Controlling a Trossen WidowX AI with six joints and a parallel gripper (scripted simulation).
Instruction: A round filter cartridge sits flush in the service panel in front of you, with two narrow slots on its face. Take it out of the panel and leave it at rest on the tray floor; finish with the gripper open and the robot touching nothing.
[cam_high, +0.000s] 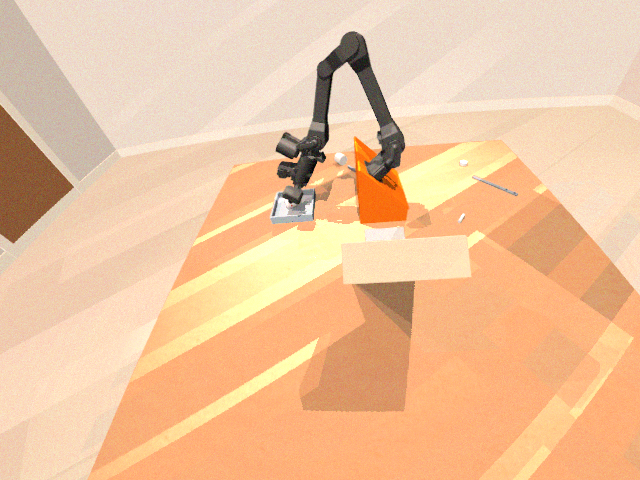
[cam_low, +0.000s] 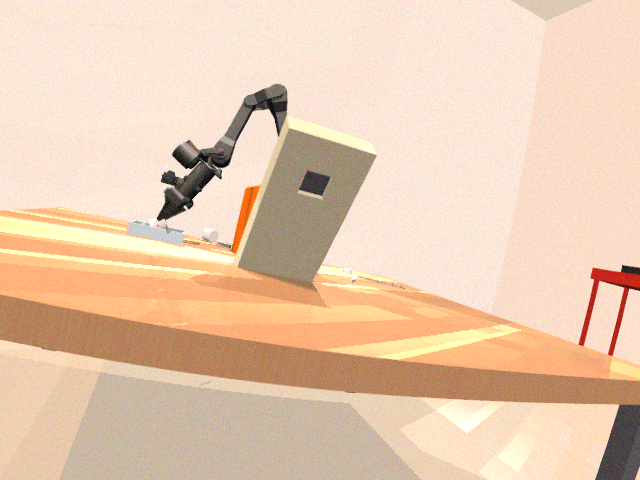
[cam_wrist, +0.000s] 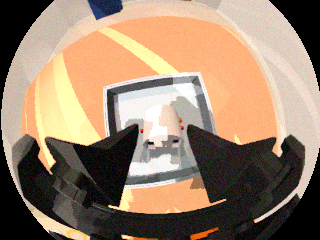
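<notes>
My gripper tip is now 10 mm to the right of the round filter cartridge and 10 mm above it. Also, from my gripper tip: grey tray 40 mm below; cream service panel 410 mm ahead, 250 mm to the left, 100 mm above; small white block 280 mm behind, 200 mm to the left, 30 mm below.
</notes>
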